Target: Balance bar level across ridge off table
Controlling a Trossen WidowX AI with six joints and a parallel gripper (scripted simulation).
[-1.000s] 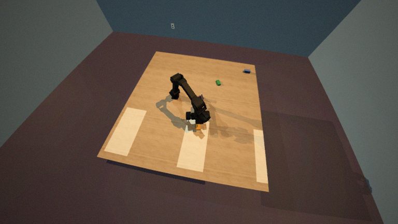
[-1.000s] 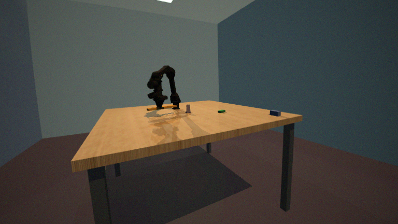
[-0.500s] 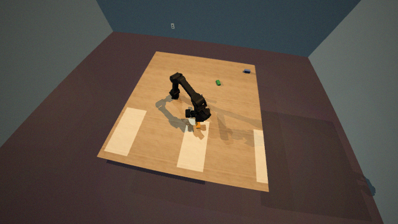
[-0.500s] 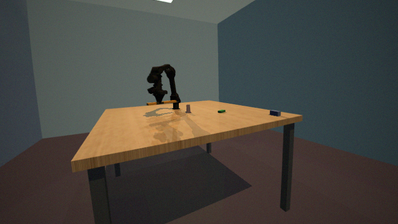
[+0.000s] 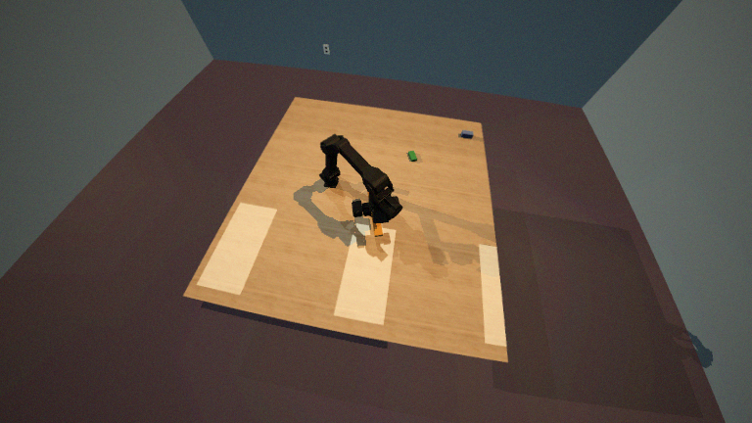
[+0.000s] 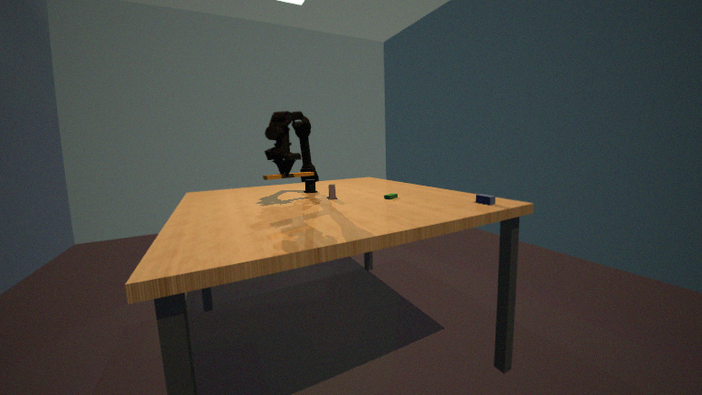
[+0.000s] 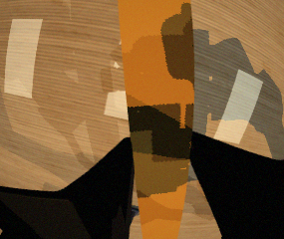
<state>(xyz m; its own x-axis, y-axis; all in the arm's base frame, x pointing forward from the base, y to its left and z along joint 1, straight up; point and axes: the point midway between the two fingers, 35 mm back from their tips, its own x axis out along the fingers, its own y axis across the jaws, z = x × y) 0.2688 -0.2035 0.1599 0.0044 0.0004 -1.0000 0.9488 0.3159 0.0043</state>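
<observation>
The orange bar lies 1 cm behind my gripper tip and 3 cm to the left of it. Also, from my gripper tip: blue block: 47 cm ahead, 70 cm to the left, 11 cm below; green block: 14 cm ahead, 46 cm to the left, 12 cm below.
</observation>
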